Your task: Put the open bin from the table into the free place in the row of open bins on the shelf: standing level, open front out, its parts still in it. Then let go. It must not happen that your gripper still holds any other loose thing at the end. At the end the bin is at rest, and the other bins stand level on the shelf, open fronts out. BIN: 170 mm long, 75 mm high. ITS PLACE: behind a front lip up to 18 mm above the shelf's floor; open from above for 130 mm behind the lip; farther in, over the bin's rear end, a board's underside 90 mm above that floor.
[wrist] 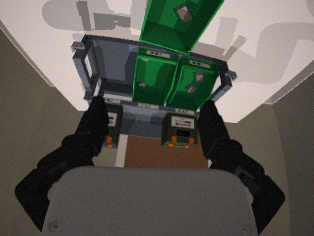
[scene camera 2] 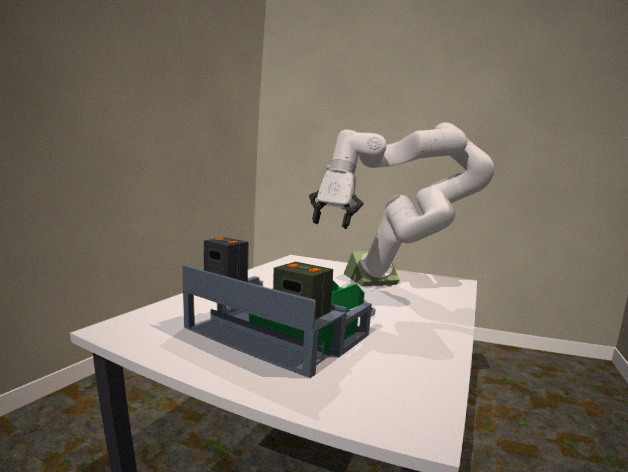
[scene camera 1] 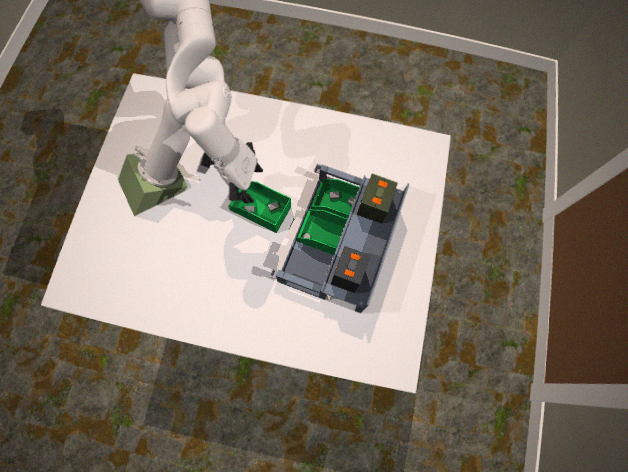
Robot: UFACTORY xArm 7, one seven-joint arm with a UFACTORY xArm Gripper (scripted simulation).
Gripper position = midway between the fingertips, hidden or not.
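Observation:
Scene camera 1 shows my gripper (scene camera 1: 253,186) together with a green bin (scene camera 1: 263,196), a green bin (scene camera 1: 325,228) and a green bin (scene camera 1: 346,190). Scene camera 2 shows a shelf back panel (scene camera 2: 300,311). In the wrist view, my gripper (wrist: 153,109) appears again.

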